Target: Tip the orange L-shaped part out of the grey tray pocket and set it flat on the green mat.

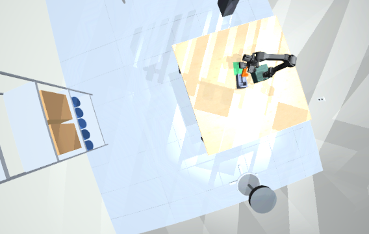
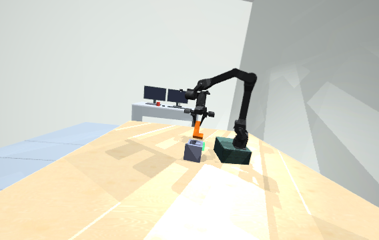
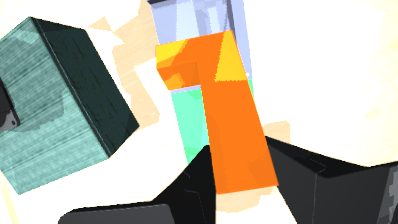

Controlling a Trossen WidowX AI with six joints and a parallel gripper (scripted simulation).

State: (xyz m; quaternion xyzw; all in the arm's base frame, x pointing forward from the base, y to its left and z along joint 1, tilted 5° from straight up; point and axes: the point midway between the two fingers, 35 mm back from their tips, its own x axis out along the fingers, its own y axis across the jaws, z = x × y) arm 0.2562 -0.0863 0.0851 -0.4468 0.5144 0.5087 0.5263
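Right now my gripper tip is 170 mm above the green mat, 50 mm to the left of it and 10 mm past it. The rest, counted from my gripper tip: orange L-shaped part (40 mm to the left, 30 mm below, 10 mm behind).
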